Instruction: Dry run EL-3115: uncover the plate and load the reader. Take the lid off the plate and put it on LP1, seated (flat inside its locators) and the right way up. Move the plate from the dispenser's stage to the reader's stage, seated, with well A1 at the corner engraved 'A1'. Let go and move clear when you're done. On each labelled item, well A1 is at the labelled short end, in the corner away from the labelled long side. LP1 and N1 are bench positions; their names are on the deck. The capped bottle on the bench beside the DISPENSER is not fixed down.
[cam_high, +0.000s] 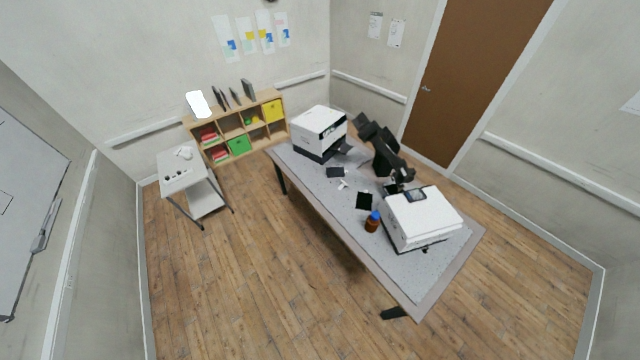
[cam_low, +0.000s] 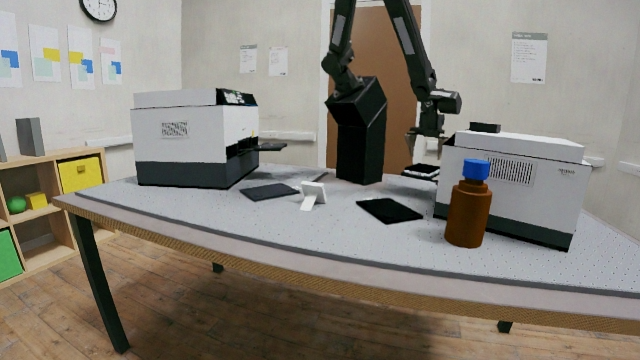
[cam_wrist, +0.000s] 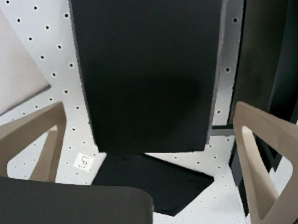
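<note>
The white well plate is 50 mm below my hand.
</note>
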